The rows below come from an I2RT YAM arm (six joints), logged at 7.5 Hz.
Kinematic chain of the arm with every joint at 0, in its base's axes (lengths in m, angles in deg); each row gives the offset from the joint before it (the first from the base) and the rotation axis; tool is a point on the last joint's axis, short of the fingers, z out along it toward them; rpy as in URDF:
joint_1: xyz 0 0 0.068 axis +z
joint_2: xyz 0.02 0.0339 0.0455 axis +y
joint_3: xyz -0.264 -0.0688 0 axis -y
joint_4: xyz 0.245 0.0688 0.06 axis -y
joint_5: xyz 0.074 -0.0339 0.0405 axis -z
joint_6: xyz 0.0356 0 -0.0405 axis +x
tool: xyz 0 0 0 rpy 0 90 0
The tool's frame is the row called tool.
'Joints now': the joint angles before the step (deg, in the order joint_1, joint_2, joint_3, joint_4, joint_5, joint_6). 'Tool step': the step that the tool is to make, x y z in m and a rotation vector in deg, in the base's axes. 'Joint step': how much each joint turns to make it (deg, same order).
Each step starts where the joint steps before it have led.
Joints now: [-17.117 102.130 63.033 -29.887 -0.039 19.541]
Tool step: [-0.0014 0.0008 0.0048 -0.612 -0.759 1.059]
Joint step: [0.056 -1.036 -0.232 0.101 -0.030 -1.066]
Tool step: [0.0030 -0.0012 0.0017 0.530 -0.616 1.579]
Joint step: [-0.179 0.377 0.809 -0.016 -1.300 -1.369]
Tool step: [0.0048 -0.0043 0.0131 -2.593 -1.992 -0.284]
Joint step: [-0.263 -0.708 1.862 0.099 1.730 -0.736]
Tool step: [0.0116 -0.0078 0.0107 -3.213 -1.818 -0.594]
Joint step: [-0.394 1.166 3.444 0.456 2.336 -0.935]
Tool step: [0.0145 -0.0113 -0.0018 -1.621 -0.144 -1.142]
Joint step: [-0.809 3.521 3.855 0.337 1.475 -0.410]
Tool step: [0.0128 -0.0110 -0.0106 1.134 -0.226 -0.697]
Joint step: [-1.016 4.035 2.873 0.986 -1.159 0.263]
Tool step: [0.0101 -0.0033 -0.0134 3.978 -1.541 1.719]
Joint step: [-0.372 3.167 1.169 2.091 -4.747 0.179]
